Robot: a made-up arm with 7 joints.
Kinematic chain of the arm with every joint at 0, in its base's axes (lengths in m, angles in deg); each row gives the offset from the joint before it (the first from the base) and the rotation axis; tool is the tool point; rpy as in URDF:
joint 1: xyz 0 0 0.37 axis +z
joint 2: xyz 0 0 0 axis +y
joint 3: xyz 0 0 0.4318 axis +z
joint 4: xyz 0.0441 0 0 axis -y
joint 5: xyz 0.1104 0 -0.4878 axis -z
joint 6: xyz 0 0 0 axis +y
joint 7: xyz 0.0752 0 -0.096 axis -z
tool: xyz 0 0 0 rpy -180 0 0
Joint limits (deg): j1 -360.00..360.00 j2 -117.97..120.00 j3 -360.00..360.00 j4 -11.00..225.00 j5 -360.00..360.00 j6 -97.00..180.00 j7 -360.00..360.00
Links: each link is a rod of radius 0.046 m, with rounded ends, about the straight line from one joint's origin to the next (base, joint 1, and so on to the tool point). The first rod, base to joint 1, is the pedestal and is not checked.
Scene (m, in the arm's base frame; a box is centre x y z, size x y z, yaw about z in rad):
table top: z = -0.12
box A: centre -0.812 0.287 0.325 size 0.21 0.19 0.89 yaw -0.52
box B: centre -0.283 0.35 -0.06 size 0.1 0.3 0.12 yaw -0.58
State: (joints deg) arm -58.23 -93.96 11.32 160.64 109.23 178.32 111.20
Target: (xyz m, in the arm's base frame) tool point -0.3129 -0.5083 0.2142
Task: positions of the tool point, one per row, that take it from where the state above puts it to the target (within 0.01 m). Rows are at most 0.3 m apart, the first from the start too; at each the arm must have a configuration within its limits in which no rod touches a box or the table.
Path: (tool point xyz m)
1: -0.5097 0.6537 0.5555
2: -0.5644 0.4960 0.7535
3: -0.5322 0.3304 0.9227
4: -0.4215 0.1957 1.0519
5: -0.2567 0.1232 1.1312
6: -0.0746 0.1293 1.1541
7: -0.1904 0.0722 1.1787
8: -0.3228 -0.0344 1.1542
9: -0.4554 -0.1744 1.0569
10: -0.5516 -0.3200 0.8774
11: -0.5689 -0.4393 0.6386
12: -0.4840 -0.5060 0.3952
13: -0.3129 -0.5083 0.2142

